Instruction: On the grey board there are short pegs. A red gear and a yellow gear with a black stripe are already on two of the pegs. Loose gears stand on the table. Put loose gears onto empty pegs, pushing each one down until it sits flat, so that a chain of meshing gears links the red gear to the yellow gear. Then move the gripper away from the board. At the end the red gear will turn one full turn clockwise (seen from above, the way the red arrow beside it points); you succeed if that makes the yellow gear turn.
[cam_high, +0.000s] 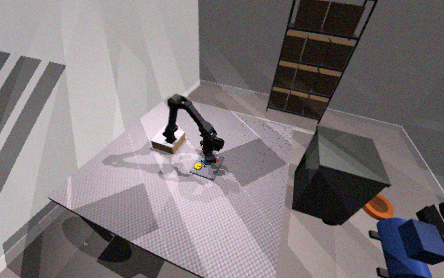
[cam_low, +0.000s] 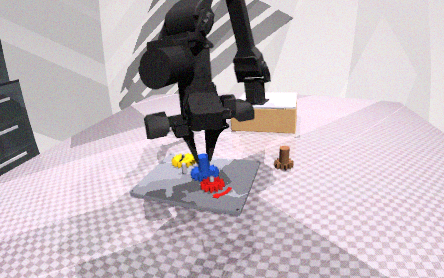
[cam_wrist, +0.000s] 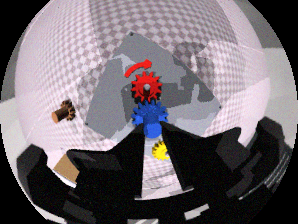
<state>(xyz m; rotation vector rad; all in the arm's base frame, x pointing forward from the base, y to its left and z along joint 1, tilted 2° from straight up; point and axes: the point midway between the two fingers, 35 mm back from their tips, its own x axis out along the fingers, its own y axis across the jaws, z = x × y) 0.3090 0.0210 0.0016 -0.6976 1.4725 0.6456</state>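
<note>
My gripper tip is now 10 mm above the blue gear. The rest, counted from my gripper tip: red gear 30 mm to the left, 30 mm ahead, 20 mm below; then red arrow 60 mm to the left, 40 mm ahead, 30 mm below; then grey board 30 mm below, 10 mm to the right, 10 mm ahead.
</note>
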